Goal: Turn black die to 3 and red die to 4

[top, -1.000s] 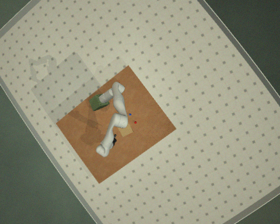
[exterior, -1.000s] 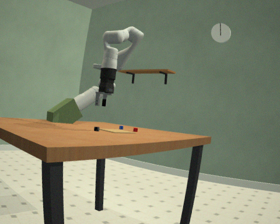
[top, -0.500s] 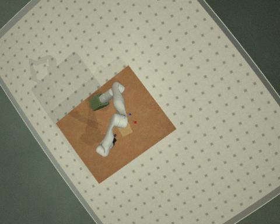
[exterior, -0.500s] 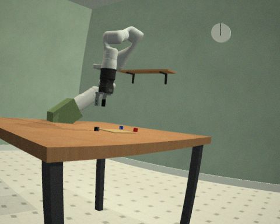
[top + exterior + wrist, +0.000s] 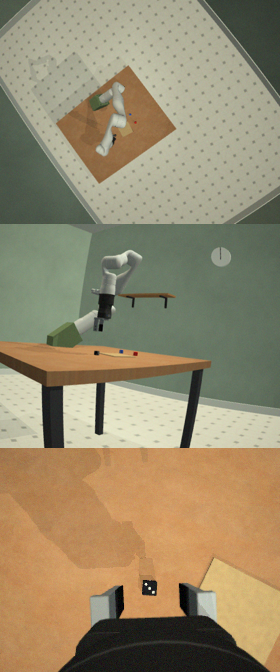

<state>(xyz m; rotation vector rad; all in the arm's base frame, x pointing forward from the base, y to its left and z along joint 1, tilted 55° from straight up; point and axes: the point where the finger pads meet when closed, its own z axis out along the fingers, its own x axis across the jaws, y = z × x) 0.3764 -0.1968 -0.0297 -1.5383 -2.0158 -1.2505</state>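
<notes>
The black die lies 12 cm below my hand. Also, from my hand: tan mat: 14 cm to the left, 13 cm below, 1 cm ahead; blue die: 28 cm to the left, 12 cm below, 10 cm behind; red die: 28 cm to the left, 12 cm below, 1 cm ahead.
</notes>
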